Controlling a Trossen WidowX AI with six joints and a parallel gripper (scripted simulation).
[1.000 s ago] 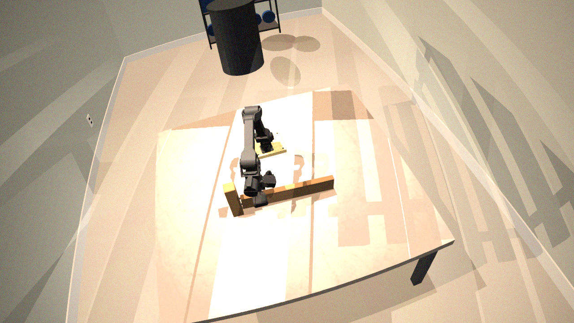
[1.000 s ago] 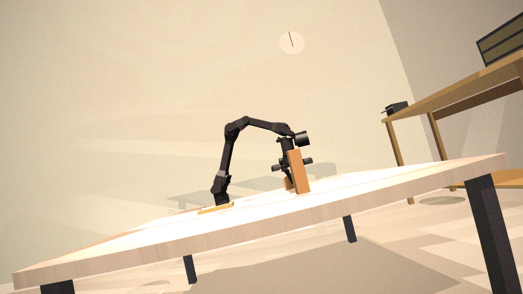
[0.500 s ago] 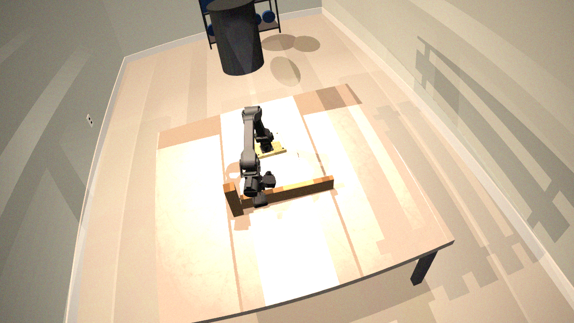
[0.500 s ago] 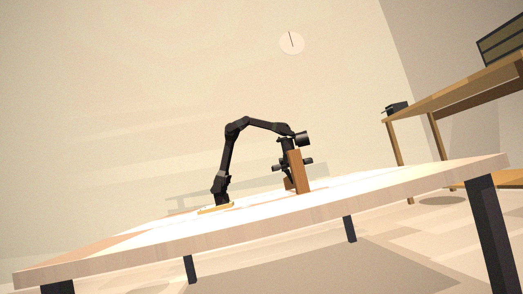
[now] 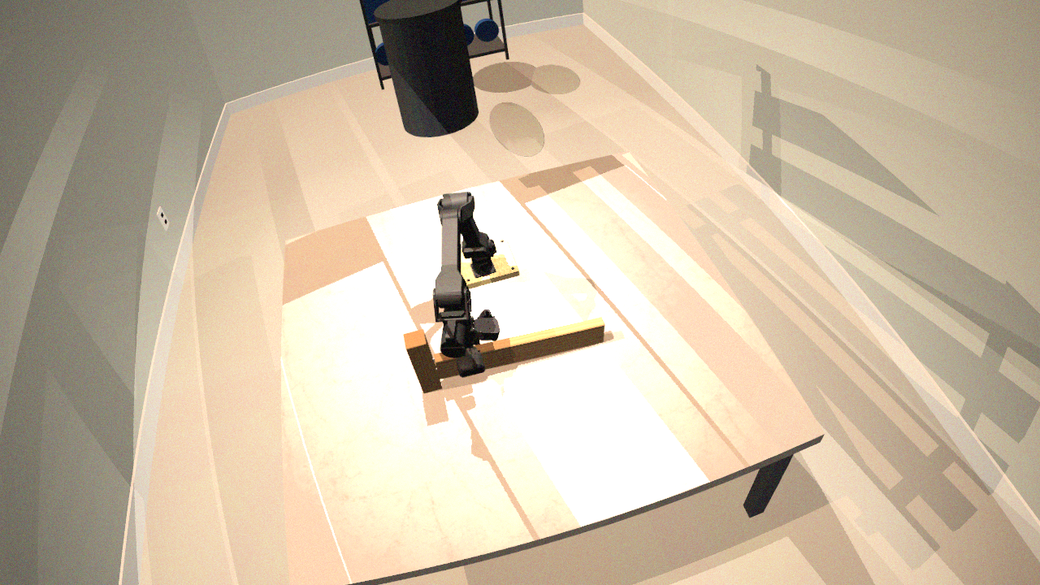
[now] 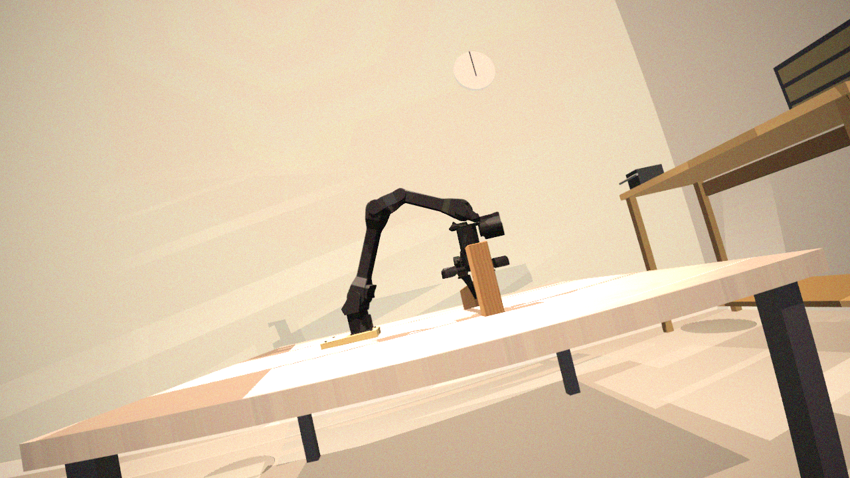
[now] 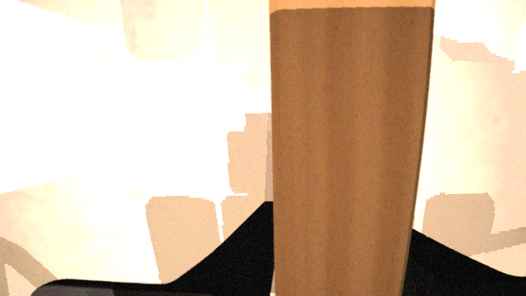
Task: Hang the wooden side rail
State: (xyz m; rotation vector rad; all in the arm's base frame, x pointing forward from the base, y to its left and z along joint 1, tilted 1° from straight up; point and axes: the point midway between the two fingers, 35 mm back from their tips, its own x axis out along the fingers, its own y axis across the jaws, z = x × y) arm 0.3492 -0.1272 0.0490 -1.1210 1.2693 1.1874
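The headboard post lies 110 mm to the right of my gripper tip, 40 mm above it and 10 mm behind it.
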